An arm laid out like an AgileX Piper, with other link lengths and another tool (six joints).
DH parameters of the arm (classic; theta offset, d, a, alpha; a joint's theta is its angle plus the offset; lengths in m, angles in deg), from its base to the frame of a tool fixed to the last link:
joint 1: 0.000 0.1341 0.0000 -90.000
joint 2: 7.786 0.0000 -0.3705 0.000
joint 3: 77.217 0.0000 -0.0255 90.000
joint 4: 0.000 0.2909 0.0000 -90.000
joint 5: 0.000 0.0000 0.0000 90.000
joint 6: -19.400 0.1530 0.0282 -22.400
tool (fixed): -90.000 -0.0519 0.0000 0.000
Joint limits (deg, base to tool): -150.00..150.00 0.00..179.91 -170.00..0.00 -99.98..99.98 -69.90..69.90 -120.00..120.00
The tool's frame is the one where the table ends.
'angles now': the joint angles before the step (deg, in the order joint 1, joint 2, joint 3, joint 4, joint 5, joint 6). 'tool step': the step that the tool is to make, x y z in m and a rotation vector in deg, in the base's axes. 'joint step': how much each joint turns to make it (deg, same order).
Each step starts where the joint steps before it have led.
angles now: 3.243, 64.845, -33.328, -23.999, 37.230, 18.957
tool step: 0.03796, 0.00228, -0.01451, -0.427, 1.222, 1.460
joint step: -0.001, 8.041, -2.391, -2.282, -4.456, 1.529
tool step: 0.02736, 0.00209, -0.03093, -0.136, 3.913, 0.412
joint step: 0.055, 8.385, -0.587, -2.636, -3.601, 2.910
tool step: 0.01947, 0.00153, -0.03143, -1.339, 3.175, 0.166
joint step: 0.502, 7.437, -0.121, -6.368, -2.900, 6.520
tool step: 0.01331, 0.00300, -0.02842, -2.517, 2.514, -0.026
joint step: 1.238, 6.493, -0.050, -9.649, -1.197, 10.147
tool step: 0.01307, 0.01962, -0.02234, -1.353, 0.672, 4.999
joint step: 3.875, 4.857, -0.120, -8.933, -2.229, 7.979
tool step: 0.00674, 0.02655, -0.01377, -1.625, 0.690, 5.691
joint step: 5.129, 3.159, -0.301, -6.205, -0.195, 5.409
